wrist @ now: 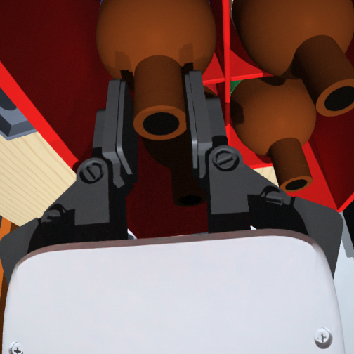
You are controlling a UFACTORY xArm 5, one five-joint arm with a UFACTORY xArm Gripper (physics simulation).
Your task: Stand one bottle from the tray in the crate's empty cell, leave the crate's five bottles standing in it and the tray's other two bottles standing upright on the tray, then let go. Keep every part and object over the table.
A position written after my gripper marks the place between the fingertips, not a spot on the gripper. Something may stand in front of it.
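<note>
You'd see my gripper (158, 95) here, along with a brown bottle (152, 53).
</note>
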